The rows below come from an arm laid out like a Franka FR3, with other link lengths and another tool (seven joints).
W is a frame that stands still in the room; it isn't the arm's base.
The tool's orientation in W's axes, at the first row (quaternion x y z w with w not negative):
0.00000 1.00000 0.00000 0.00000
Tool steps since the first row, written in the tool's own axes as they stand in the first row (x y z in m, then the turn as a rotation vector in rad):
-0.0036 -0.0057 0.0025 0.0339 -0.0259 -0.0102
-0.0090 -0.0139 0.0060 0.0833 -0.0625 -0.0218
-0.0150 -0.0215 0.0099 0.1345 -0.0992 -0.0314
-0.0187 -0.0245 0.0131 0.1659 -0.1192 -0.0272
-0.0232 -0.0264 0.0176 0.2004 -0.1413 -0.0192
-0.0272 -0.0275 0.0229 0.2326 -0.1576 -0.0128
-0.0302 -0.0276 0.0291 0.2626 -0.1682 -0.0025
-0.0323 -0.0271 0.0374 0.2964 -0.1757 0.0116
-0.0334 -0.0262 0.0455 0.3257 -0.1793 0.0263
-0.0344 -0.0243 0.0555 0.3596 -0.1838 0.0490
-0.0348 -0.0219 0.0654 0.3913 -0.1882 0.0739
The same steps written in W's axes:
0.0036 -0.0057 -0.0025 -0.0339 -0.0259 0.0102
0.0090 -0.0139 -0.0060 -0.0833 -0.0625 0.0218
0.0150 -0.0215 -0.0099 -0.1345 -0.0992 0.0314
0.0187 -0.0245 -0.0131 -0.1659 -0.1192 0.0272
0.0232 -0.0264 -0.0176 -0.2004 -0.1413 0.0192
0.0272 -0.0275 -0.0229 -0.2326 -0.1576 0.0128
0.0302 -0.0276 -0.0291 -0.2626 -0.1682 0.0025
0.0323 -0.0271 -0.0374 -0.2964 -0.1757 -0.0116
0.0334 -0.0262 -0.0455 -0.3257 -0.1793 -0.0263
0.0344 -0.0243 -0.0555 -0.3596 -0.1838 -0.0490
0.0348 -0.0219 -0.0654 -0.3913 -0.1882 -0.0739

